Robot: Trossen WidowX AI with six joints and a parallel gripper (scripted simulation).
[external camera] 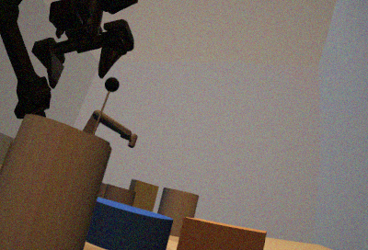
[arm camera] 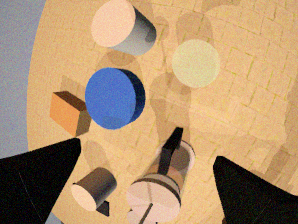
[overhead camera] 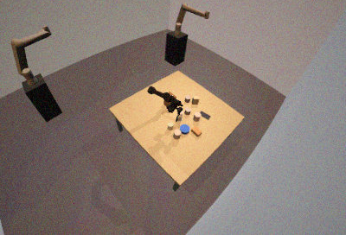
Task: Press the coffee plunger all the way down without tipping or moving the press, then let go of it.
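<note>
Now: the coffee press 90 mm to the left of my gripper tip, 70 mm below it and 10 mm behind it. Round my gripper tip: dark block 400 mm to the left, 200 mm below, 180 mm ahead; then blue disc 180 mm below, 140 mm ahead, 30 mm to the left; then orange block 260 mm ahead, 180 mm below, 110 mm to the left.
</note>
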